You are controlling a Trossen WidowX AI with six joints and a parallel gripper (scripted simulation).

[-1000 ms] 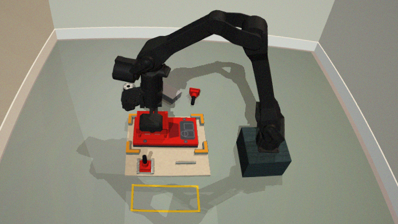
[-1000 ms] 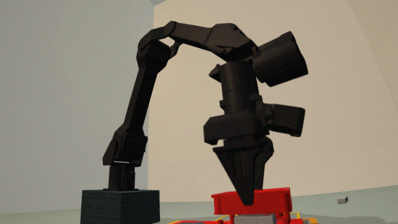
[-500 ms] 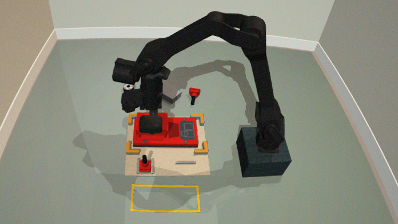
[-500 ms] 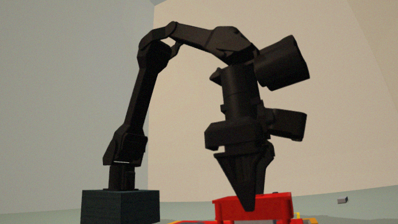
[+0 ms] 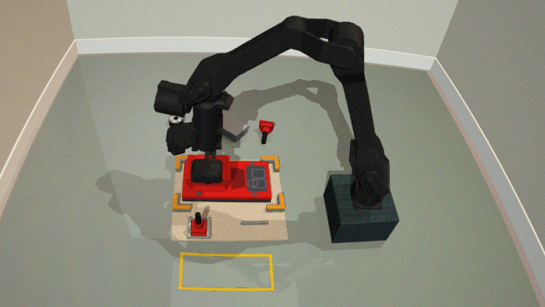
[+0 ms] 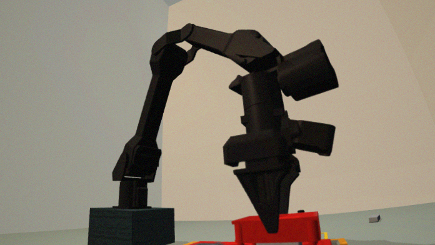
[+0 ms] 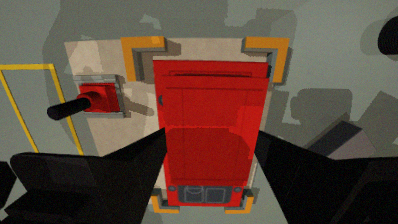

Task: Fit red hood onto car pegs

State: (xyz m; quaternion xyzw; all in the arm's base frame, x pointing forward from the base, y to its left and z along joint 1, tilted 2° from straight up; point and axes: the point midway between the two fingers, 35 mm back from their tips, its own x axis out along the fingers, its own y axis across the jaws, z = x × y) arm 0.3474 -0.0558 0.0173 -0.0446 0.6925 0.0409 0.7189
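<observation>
Right now my gripper tip is 1 cm below the red hood. Round my gripper tip: grey engine block: 3 cm below; black wheel: 12 cm ahead, 19 cm to the right, 4 cm below; jig: 4 cm behind, 2 cm to the left, 4 cm below.
</observation>
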